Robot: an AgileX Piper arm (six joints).
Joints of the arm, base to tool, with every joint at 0 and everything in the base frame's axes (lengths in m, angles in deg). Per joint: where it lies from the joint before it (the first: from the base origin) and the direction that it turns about. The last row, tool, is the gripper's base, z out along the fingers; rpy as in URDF.
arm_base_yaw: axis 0 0 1 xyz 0 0 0.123
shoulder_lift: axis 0 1 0 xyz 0 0 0
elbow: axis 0 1 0 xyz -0.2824 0 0.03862
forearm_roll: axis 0.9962 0 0.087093 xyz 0.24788 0 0.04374
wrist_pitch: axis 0 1 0 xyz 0 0 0
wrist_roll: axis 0.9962 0 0.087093 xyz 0.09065 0 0.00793
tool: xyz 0 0 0 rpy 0 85.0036 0
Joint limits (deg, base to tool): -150..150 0..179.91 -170..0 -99.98..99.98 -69.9..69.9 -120..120
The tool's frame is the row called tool.
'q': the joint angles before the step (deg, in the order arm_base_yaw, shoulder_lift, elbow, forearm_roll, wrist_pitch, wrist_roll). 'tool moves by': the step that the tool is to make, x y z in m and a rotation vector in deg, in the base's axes. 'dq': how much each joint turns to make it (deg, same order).
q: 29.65, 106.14, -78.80, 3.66, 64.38, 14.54
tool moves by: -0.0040, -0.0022, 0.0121, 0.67, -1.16, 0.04
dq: 0.01, -1.98, 0.05, -0.01, 0.59, 0.01
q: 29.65, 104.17, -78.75, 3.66, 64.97, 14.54
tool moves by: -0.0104, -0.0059, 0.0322, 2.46, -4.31, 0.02
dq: 0.00, -5.30, 0.04, 0.00, 0.29, 0.00
